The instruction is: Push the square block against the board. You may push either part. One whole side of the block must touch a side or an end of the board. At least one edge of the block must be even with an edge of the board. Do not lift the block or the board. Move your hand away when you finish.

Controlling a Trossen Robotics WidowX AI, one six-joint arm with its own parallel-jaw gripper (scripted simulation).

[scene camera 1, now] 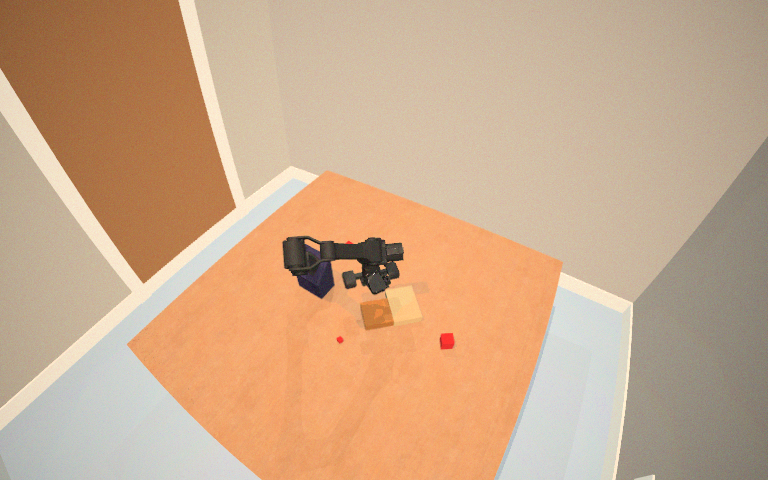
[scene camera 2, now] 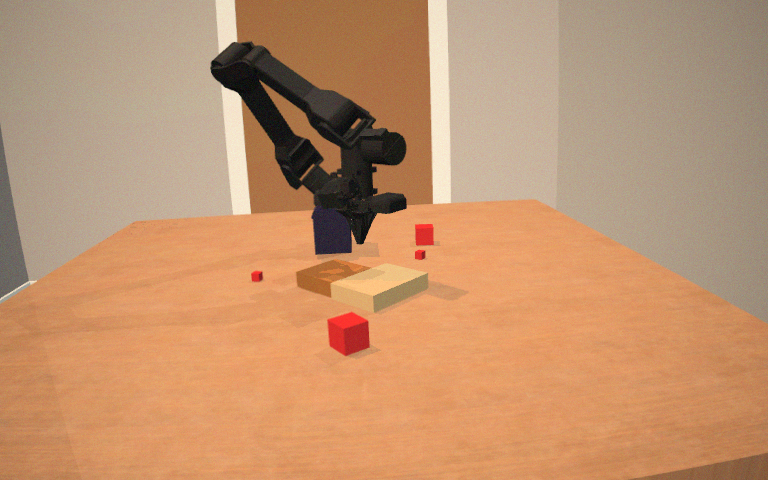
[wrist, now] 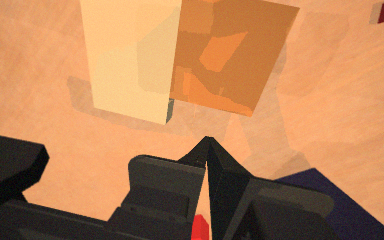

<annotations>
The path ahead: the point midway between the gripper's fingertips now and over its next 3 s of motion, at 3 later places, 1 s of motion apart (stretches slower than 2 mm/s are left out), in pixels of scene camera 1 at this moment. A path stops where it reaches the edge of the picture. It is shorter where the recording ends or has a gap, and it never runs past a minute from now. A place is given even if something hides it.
My gripper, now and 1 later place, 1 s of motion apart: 370, 289; 372, 299
</annotations>
